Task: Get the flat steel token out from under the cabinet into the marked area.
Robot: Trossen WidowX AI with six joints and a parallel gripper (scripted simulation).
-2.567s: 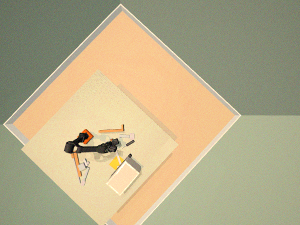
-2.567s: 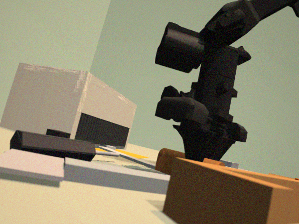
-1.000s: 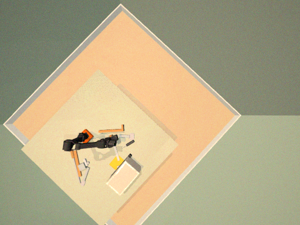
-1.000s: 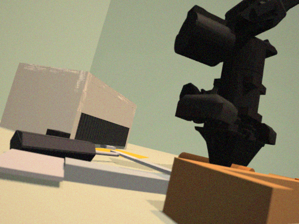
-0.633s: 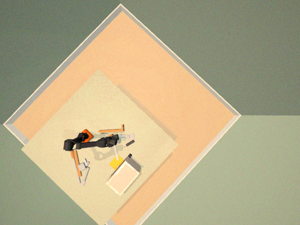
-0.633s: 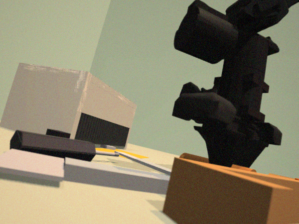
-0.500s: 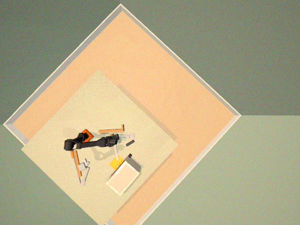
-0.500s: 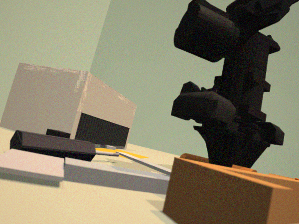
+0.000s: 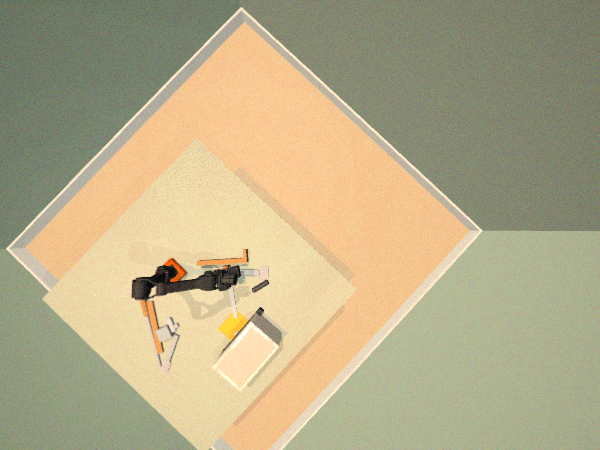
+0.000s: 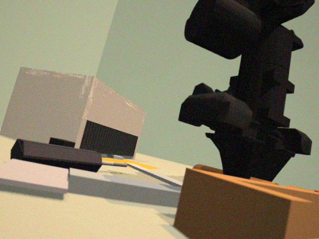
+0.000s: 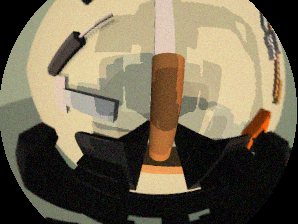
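My gripper tip is 18 cm short of the dark screwdriver and 6 cm to the right of it. The rest, counted from my gripper tip: token 32 cm ahead, 18 cm to the right; then orange stick 52 cm to the right.
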